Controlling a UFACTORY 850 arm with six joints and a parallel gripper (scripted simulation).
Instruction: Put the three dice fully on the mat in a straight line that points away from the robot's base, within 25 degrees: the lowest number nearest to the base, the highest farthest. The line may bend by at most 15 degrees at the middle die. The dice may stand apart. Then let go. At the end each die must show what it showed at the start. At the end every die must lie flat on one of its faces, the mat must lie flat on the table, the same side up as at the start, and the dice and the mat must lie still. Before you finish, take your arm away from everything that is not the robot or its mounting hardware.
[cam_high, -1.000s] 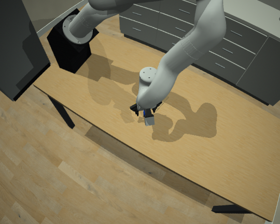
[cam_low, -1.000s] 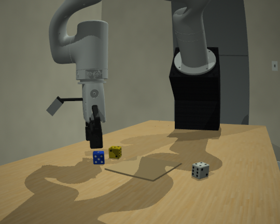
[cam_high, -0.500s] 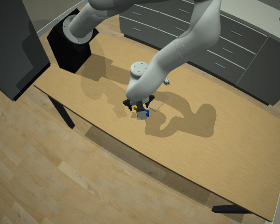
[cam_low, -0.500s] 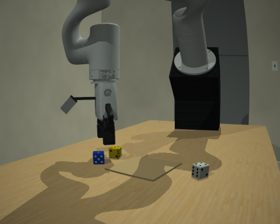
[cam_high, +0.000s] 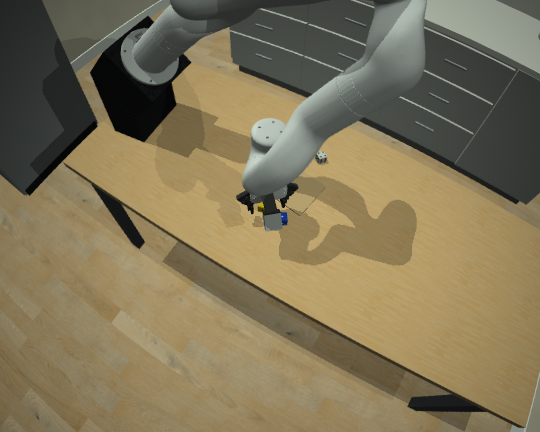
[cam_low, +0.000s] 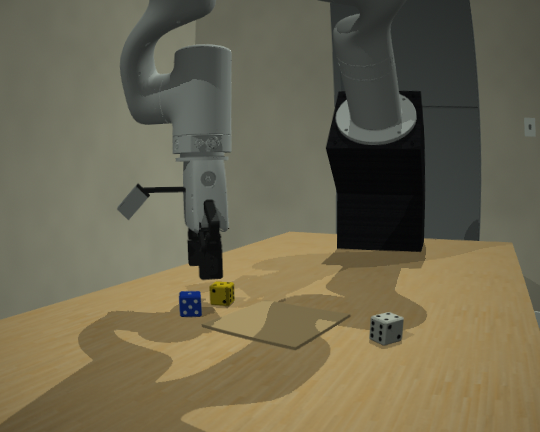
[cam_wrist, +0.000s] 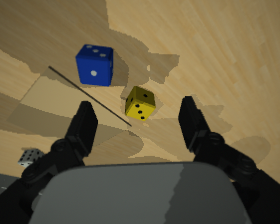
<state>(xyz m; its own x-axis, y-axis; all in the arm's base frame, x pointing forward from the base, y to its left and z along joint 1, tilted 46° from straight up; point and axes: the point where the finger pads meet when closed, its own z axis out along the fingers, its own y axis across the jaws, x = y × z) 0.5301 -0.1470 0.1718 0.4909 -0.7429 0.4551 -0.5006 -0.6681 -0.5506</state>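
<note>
Right now my hand is 50 mm above the yellow die, 20 mm to the right of it and 20 mm past it. From my hand the other things lie so: white die: 280 mm to the left, 50 mm below, 50 mm ahead; then tan mat: 130 mm to the left, 60 mm below, 30 mm ahead; then blue die: 50 mm below, 50 mm ahead, 10 mm to the left.
</note>
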